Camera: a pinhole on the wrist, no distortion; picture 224 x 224 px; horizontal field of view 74.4 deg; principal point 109.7 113.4 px. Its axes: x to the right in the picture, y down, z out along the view. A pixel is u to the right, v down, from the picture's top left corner.
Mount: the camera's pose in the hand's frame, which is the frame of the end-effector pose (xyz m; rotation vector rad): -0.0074 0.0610 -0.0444 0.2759 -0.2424 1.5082
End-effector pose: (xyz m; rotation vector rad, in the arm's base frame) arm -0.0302 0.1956 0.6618 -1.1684 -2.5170 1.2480
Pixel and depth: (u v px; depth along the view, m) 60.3 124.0 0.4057
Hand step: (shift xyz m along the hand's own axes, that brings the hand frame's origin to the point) -0.0378 -0.1985 0.2956
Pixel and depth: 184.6 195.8 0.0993
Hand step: -0.0590 0.0785 0.0675
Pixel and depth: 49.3 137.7 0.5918
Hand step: -0.1088 -0.3569 0.4388
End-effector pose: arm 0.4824 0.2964 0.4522 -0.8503 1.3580 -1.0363
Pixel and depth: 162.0 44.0 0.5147
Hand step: 0.2503 0.0549 0.4945
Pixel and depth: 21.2 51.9 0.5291
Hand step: 0.2042 -0.4208 0.3459
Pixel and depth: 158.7 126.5 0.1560
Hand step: -0.0166 0.0595 0.1203
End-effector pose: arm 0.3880 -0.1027 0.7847 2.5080 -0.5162 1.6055
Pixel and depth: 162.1 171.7 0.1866
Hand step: -0.0753 0.0658 0.1556
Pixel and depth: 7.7 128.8 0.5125
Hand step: -0.0715 -0.4386 0.3261
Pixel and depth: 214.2 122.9 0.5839
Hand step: -0.0167 0.2623 0.6432
